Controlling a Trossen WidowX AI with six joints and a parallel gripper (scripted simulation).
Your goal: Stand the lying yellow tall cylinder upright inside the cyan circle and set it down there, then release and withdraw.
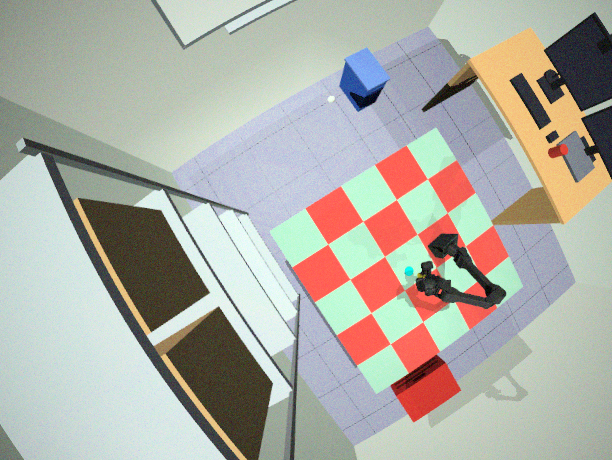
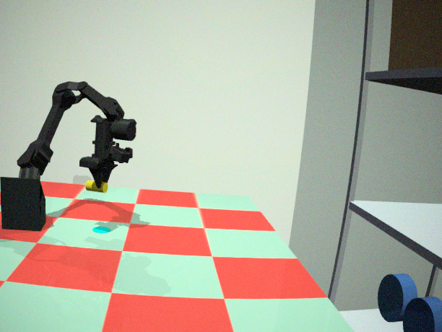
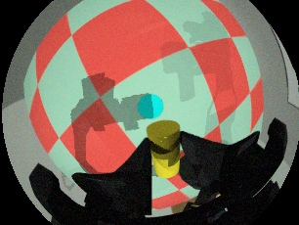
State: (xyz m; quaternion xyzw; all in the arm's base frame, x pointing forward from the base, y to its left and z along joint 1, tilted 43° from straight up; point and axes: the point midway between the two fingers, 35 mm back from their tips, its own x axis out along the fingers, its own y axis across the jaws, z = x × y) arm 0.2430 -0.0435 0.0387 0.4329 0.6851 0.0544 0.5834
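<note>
Right now the cyan circle is 14 cm below my gripper tip. Round my gripper tip: yellow tall cylinder 2 cm behind, 1 cm to the left.
</note>
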